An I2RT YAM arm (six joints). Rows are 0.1 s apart.
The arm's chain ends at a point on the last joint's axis. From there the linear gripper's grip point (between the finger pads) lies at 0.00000 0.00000 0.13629 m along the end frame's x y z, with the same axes.
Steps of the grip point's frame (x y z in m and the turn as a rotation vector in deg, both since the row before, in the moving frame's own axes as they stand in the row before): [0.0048 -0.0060 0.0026 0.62 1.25 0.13]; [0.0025 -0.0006 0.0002 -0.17 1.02 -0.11]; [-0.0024 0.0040 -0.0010 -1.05 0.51 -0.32]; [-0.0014 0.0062 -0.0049 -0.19 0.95 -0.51]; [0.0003 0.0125 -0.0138 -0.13 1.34 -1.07]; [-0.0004 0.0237 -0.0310 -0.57 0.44 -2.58]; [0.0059 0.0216 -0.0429 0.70 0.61 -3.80]
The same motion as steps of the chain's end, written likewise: [0.0018 -0.0045 0.0026 0.62 1.25 0.13]; [0.0001 -0.0010 0.0002 -0.17 1.02 -0.11]; [-0.0036 0.0015 -0.0010 -1.05 0.51 -0.32]; [-0.0037 0.0058 -0.0049 -0.19 0.95 -0.51]; [-0.0029 0.0122 -0.0138 -0.13 1.34 -1.07]; [-0.0015 0.0224 -0.0310 -0.57 0.44 -2.58]; [0.0045 0.0233 -0.0429 0.70 0.61 -3.80]
